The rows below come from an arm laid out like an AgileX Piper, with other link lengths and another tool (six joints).
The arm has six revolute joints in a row. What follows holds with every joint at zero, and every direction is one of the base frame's. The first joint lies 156.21 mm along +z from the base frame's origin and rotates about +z. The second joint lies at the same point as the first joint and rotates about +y. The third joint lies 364.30 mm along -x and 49.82 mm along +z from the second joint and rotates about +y. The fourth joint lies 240.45 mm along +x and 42.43 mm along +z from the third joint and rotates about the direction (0.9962, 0, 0.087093). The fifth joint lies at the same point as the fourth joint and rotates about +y. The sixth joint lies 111.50 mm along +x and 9.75 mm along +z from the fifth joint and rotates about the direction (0.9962, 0, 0.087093). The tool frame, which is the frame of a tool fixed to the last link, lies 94.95 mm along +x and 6.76 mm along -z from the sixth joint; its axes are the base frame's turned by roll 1.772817, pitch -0.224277 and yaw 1.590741 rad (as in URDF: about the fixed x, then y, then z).
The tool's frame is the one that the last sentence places.
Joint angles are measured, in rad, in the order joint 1, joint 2, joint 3, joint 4, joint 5, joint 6. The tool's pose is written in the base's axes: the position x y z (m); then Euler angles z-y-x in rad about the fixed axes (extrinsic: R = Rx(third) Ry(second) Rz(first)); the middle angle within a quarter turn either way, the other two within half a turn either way. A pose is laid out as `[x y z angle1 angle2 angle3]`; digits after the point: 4 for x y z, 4 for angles.
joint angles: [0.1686 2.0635 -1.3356 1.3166 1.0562 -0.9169]
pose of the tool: [0.4284 0.2503 0.2232 -1.7027 -0.1701 -2.1016]
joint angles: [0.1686 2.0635 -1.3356 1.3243 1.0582 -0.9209]
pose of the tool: [0.4288 0.2509 0.2244 -1.7037 -0.1682 -2.0951]
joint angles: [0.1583 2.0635 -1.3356 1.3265 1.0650 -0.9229]
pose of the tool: [0.4304 0.2471 0.2253 -1.7002 -0.1639 -2.0894]
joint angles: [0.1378 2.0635 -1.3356 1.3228 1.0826 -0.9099]
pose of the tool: [0.4319 0.2392 0.2266 -1.6802 -0.1629 -2.0780]
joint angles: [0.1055 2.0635 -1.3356 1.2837 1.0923 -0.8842]
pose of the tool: [0.4338 0.2231 0.2223 -1.6542 -0.1621 -2.0964]
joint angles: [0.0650 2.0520 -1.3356 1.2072 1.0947 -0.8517]
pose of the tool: [0.4337 0.1999 0.2174 -1.6387 -0.1603 -2.1488]
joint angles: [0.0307 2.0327 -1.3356 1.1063 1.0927 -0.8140]
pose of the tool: [0.4298 0.1761 0.2124 -1.6341 -0.1657 -2.2254]
